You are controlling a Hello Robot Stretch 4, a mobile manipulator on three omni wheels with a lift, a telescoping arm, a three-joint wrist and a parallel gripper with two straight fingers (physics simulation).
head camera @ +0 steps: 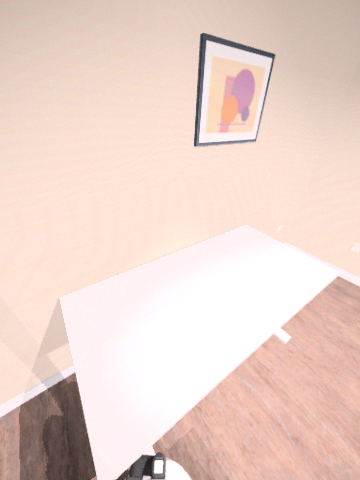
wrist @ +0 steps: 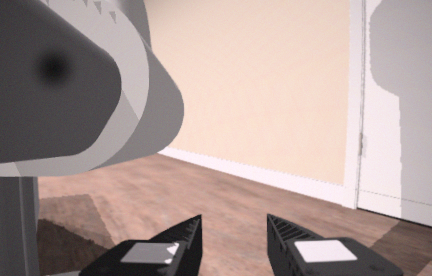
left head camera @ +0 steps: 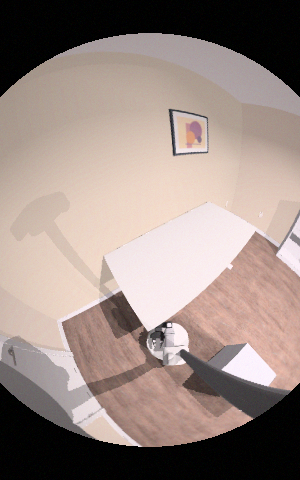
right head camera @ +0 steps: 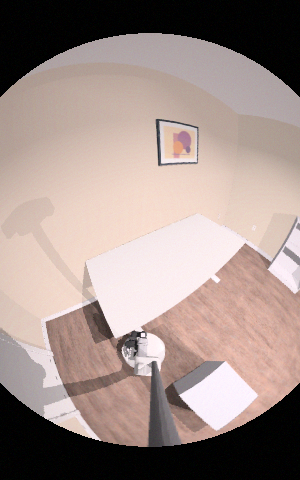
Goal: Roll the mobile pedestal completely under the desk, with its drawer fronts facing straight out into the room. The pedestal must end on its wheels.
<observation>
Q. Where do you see a white desk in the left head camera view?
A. At 159,272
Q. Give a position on a framed picture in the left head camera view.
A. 189,131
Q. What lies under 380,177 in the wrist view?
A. A white door.
</observation>
